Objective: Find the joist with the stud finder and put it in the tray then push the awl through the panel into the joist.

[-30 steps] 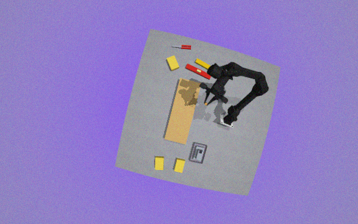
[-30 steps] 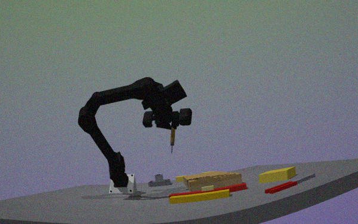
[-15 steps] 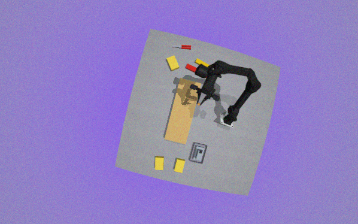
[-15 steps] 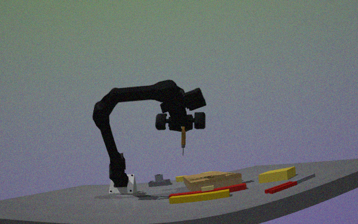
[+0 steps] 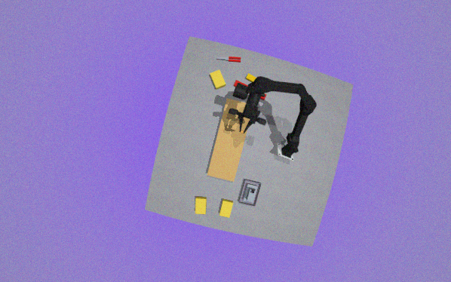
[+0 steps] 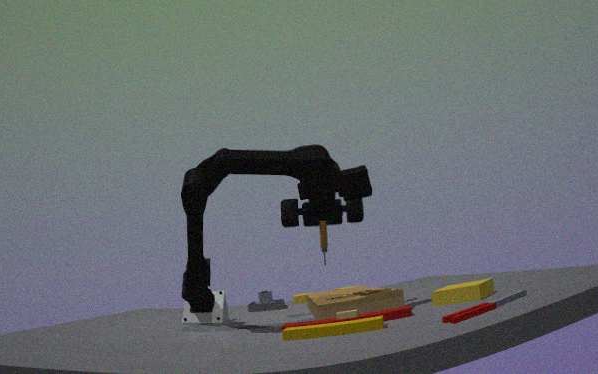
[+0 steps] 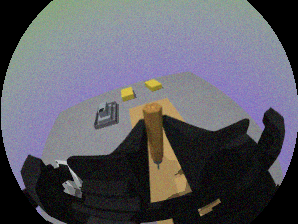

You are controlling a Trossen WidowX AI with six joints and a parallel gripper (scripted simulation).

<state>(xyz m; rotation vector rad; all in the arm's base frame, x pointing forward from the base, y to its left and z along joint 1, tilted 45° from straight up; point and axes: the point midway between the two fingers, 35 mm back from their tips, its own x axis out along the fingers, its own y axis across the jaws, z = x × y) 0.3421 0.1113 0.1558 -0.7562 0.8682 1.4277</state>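
My gripper tip is 10 mm to the left of the awl and 50 mm above it. From my gripper tip the other things lie so: yellow bar (390 mm to the right, 220 mm below); then stud finder (220 mm behind, 330 mm to the left, 180 mm below); then red level (30 mm ahead, 320 mm to the right, 210 mm below).
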